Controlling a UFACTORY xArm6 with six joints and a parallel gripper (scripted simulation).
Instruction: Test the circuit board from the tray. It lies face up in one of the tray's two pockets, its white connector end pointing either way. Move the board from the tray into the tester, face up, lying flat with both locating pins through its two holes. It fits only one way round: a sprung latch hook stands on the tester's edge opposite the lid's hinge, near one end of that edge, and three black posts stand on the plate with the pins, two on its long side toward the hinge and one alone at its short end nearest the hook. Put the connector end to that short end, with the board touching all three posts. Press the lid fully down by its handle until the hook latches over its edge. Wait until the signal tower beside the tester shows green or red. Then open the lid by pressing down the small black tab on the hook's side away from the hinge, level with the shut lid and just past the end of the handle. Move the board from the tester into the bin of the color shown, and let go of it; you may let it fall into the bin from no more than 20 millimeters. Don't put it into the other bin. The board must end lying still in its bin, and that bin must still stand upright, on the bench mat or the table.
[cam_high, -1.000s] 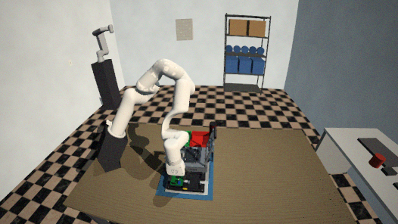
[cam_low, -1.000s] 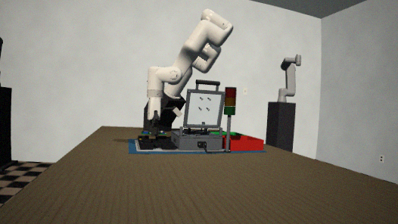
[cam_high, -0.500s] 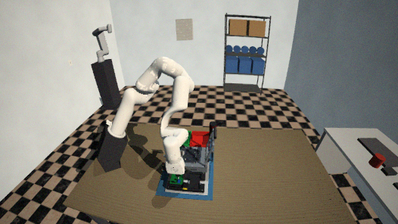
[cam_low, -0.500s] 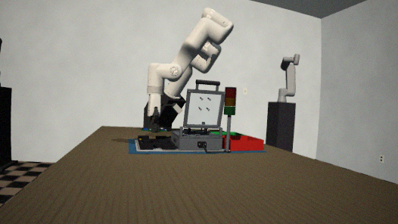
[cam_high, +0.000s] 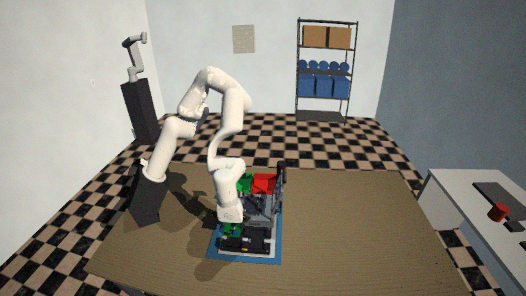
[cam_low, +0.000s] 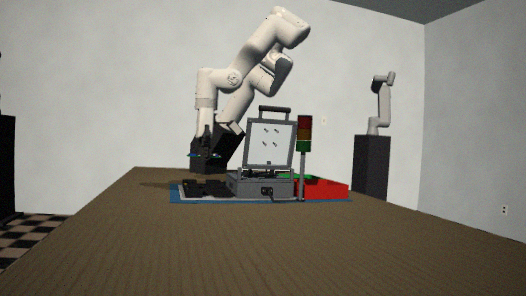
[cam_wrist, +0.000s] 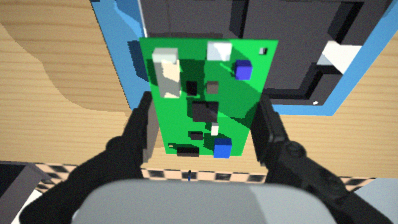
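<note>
The tester plate is 60 mm ahead of my hand, 180 mm to the left of it and 50 mm below it. From my hand the other things lie so: green circuit board right at my hand; black latch hook 10 mm behind, 230 mm to the left, 30 mm below; tester lid 180 mm ahead, 170 mm to the left, 60 mm above.
</note>
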